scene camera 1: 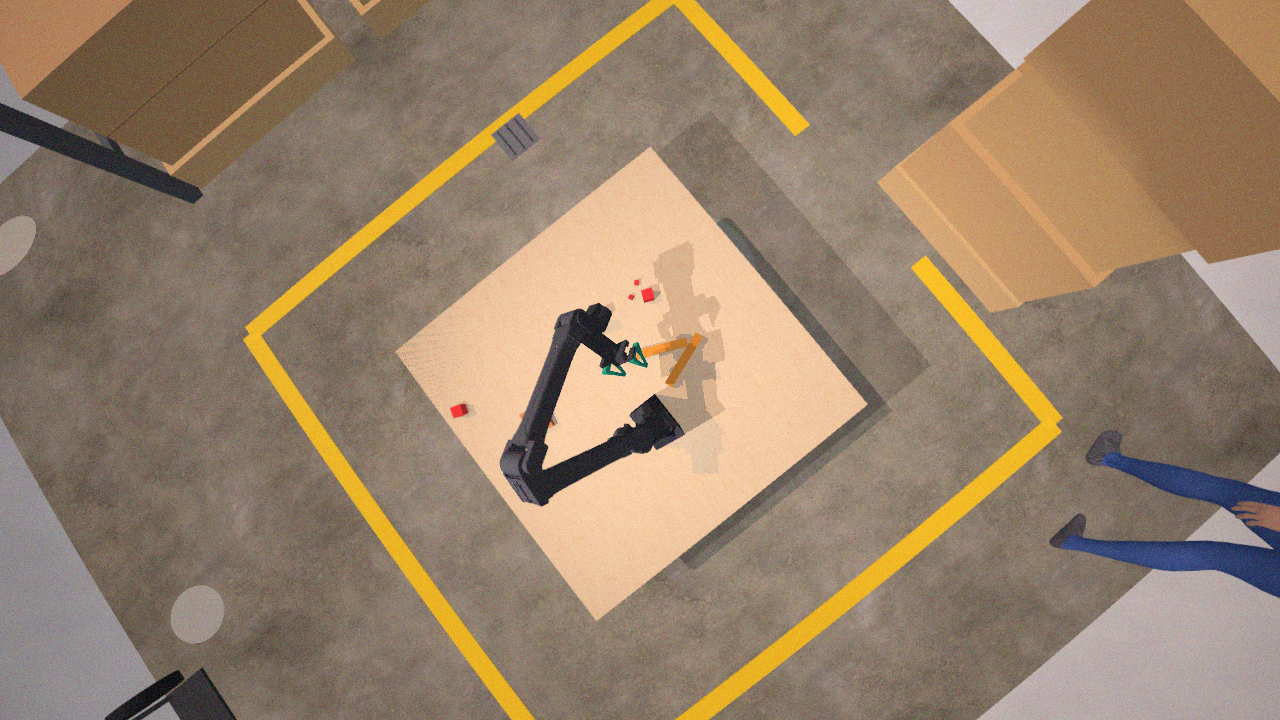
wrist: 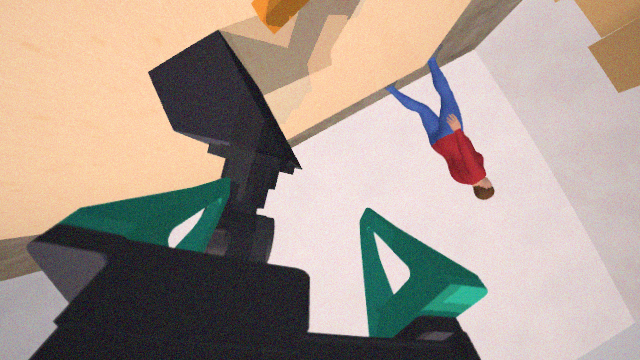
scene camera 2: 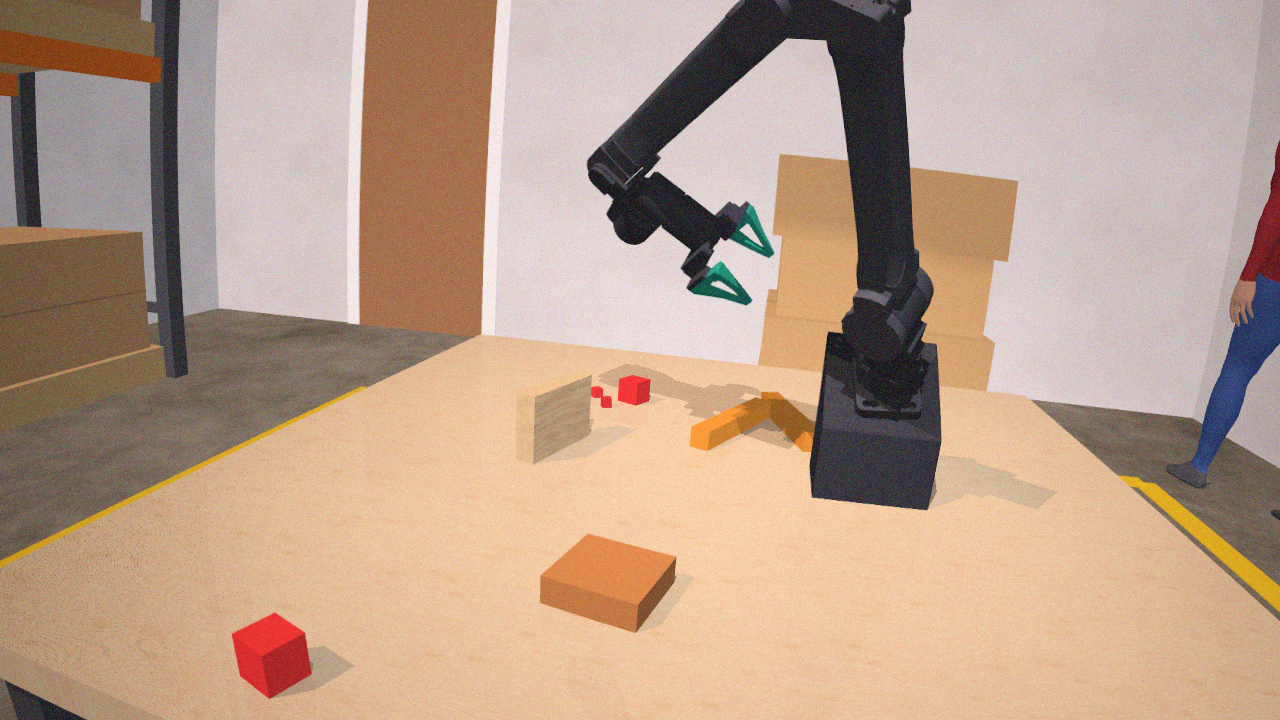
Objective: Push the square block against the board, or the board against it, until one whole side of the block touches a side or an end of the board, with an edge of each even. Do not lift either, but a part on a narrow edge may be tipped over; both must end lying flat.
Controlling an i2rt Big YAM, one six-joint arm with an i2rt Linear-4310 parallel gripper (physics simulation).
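Frame: origin at the arm's base, x right, y up, z back, level; metres.
Seen in the pictures: gripper, fingertip midpoint: [scene camera 1: 636,370] [wrist: 300,200] [scene camera 2: 761,278]; arm's base, link origin: [scene camera 1: 657,424] [wrist: 255,155] [scene camera 2: 883,378].
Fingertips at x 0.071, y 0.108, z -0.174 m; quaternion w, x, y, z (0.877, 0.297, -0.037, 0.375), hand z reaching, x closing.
Observation:
Pixels of each thing's top centre, then the offset from my fingertips to it.
- square block, top centre: [scene camera 2: 610,566] dx -0.409, dy -0.232, dz -0.126 m
- board, top centre: [scene camera 2: 556,383] dx -0.048, dy -0.166, dz -0.271 m
- orange angled piece, top centre: [scene camera 2: 790,410] [scene camera 1: 683,359] dx +0.152, dy -0.231, dz +0.079 m
The square block [scene camera 2: 608,568] [scene camera 1: 525,416] is orange-brown and lies flat near the front of scene camera 2's view; the arm hides most of it in scene camera 1. The board [scene camera 2: 562,420] is pale, wood-grained and stands upright on a narrow edge, farther back and well apart from the block. The arm hides the board in scene camera 1. My gripper [scene camera 1: 634,368] [scene camera 2: 760,279] [wrist: 300,200] is open and empty, high above the table and away from both parts. Neither part shows in the wrist view.
An orange angled piece [scene camera 1: 684,360] [scene camera 2: 729,423] [wrist: 280,12] lies by the arm's base [scene camera 2: 875,456] [wrist: 200,95]. One red cube [scene camera 1: 648,294] [scene camera 2: 633,390] sits behind the board with two tiny red cubes; another red cube [scene camera 1: 459,411] [scene camera 2: 270,655] is near the table edge.

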